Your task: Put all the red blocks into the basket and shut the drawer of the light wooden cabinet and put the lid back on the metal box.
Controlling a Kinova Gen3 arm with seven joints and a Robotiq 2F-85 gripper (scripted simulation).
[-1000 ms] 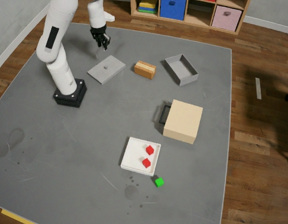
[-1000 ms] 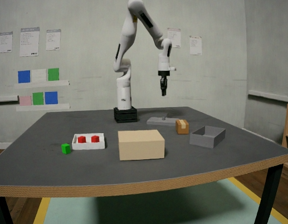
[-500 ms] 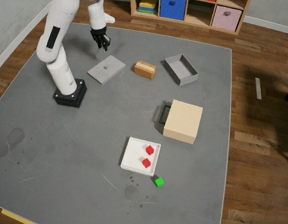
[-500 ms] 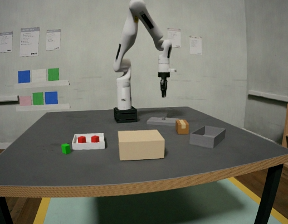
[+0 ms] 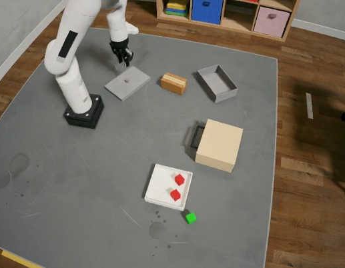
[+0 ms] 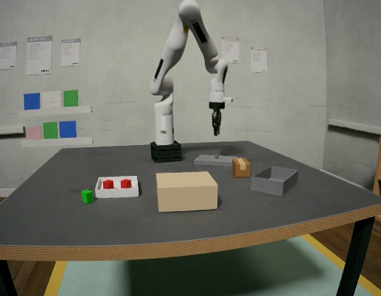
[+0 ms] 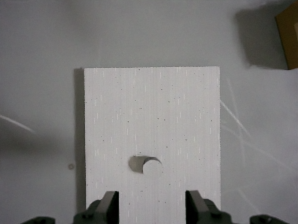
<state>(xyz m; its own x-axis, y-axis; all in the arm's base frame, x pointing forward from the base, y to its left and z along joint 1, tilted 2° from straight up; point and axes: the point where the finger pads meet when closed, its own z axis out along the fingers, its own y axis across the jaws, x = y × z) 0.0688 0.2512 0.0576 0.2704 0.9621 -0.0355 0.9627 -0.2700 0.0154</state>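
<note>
Now: the lid 130 mm below my hand. The rest, counted from my hand: blue block: 200 mm ahead, 80 mm to the left, 130 mm below; then cardboard box: 220 mm ahead, 80 mm to the left, 110 mm below; then metal box: 400 mm ahead, 180 mm to the left, 120 mm below.
</note>
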